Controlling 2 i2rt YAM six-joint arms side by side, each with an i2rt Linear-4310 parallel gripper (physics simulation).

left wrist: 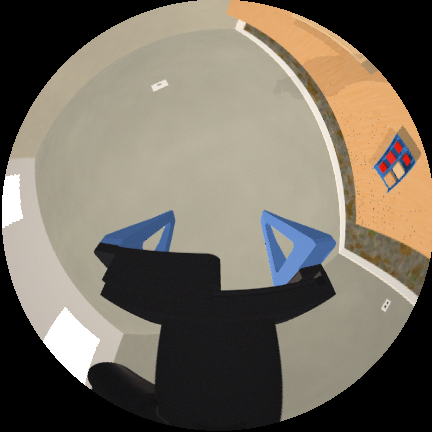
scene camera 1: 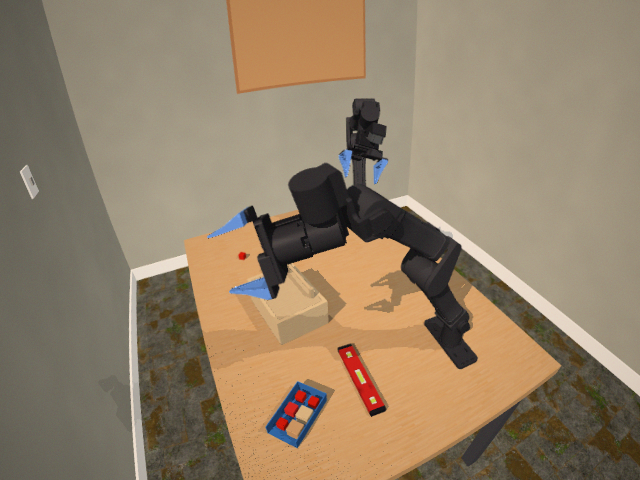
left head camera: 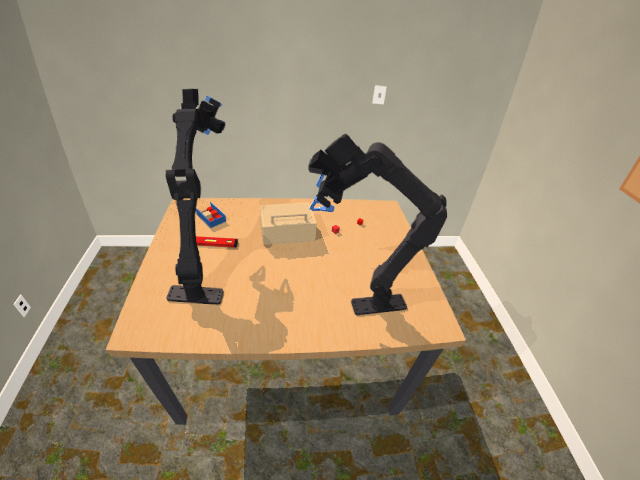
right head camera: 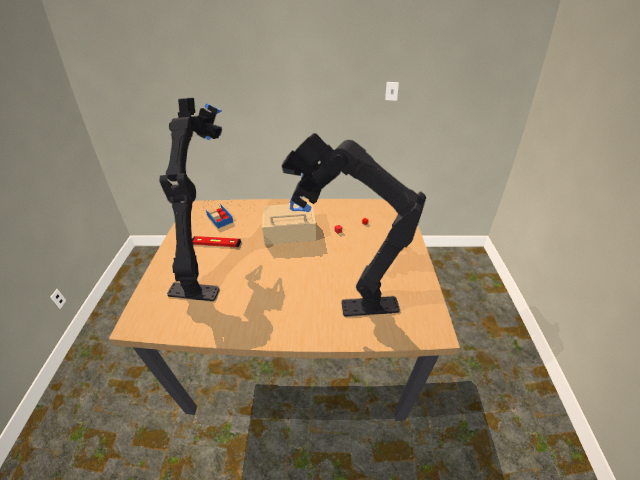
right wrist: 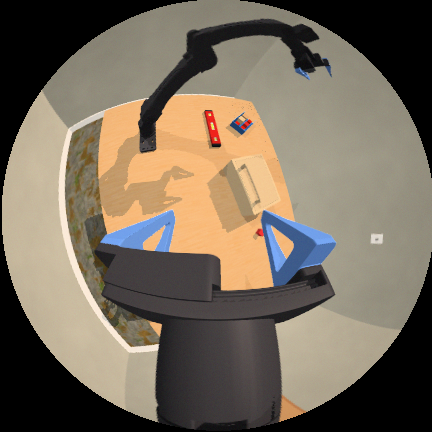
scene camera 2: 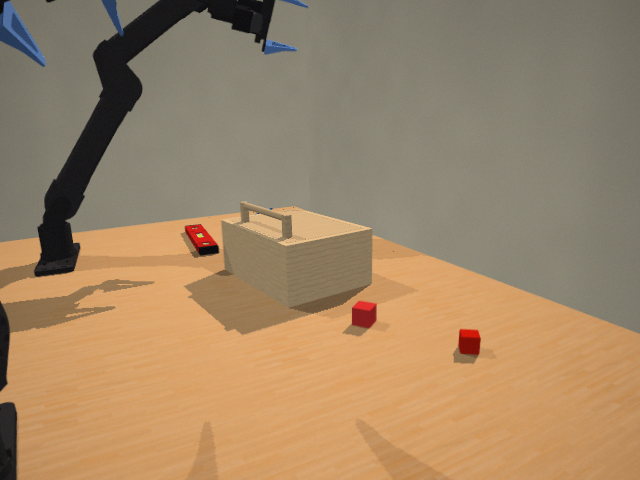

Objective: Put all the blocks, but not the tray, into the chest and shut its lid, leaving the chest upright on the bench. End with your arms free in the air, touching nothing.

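Frame: origin at the left arm's base, x down, y right, z back, level; metres.
Seen in the pictures: left gripper, between the fingertips: (left wrist: pixel 217 214) (scene camera 1: pixel 219 264) (left head camera: pixel 216 115) (right head camera: pixel 217 120) (right wrist: pixel 319 77) (scene camera 2: pixel 302 28); right gripper, between the fingertips: (scene camera 1: pixel 360 180) (left head camera: pixel 314 197) (right head camera: pixel 296 198) (right wrist: pixel 217 214) (scene camera 2: pixel 83 48); left arm's base, origin of its link: (scene camera 1: pixel 449 341) (left head camera: pixel 195 295) (right head camera: pixel 193 292) (right wrist: pixel 147 132) (scene camera 2: pixel 59 260); right arm's base, origin of its link: (left head camera: pixel 379 305) (right head camera: pixel 370 307).
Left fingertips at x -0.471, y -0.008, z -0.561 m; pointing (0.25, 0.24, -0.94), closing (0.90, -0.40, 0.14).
Offsets run from my left fingertips to a thing's top centre. "pt": to the spot under its first point.
A pale wooden chest (left head camera: pixel 288 233) (right head camera: pixel 289 236) (scene camera 2: pixel 330 266) stands upright on the table with its handled lid down. One red block {dx +0.445, dy +0.538, dz +0.139 m} (left head camera: pixel 335 228) (right head camera: pixel 338 228) (scene camera 2: pixel 364 314) lies beside it; another red block {dx +0.449, dy +0.660, dz +0.065 m} (left head camera: pixel 360 221) (right head camera: pixel 364 221) (scene camera 2: pixel 469 341) lies farther off. The blue tray {pt dx +0.468, dy -0.098, dz +0.020 m} (scene camera 1: pixel 281 439) holds several red blocks {dx +0.443, dy -0.034, dz +0.067 m} (scene camera 1: pixel 291 409) and two tan blocks {dx +0.436, dy -0.061, dz +0.092 m} (scene camera 1: pixel 303 413). My left gripper (scene camera 1: pixel 219 264) (left wrist: pixel 217 214) is open and empty, high in the air. My right gripper (scene camera 1: pixel 361 180) (right wrist: pixel 217 214) is open and empty, raised above the table, its fingers apart from the blocks.
A red spirit level {dx +0.455, dy -0.002, dz +0.264 m} (left head camera: pixel 217 241) (scene camera 1: pixel 361 382) (scene camera 2: pixel 200 237) lies between the tray and the left arm's base (scene camera 1: pixel 452 343). The right arm's base (left head camera: pixel 379 304) stands near the front edge in the left head camera. A wall stands behind the table's far edge.
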